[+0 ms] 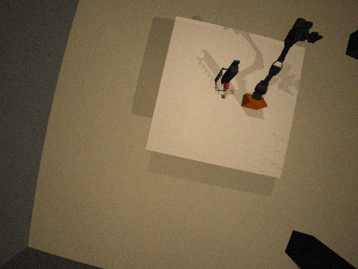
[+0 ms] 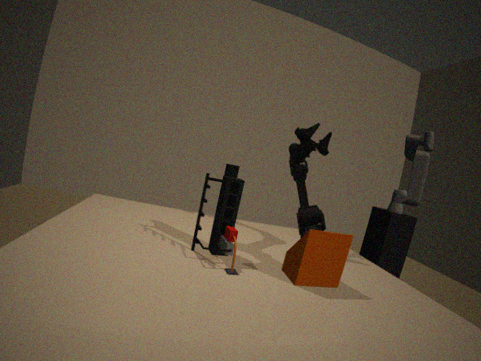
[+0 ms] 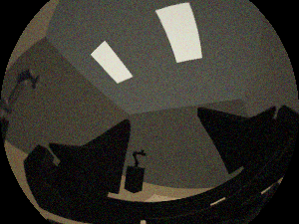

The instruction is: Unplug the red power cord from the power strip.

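My gripper tip is now 430 mm above the red plug, 350 mm short of it and 270 mm to the right of it. Round my gripper tip: dark foot 530 mm below, 360 mm to the left, 330 mm ahead.
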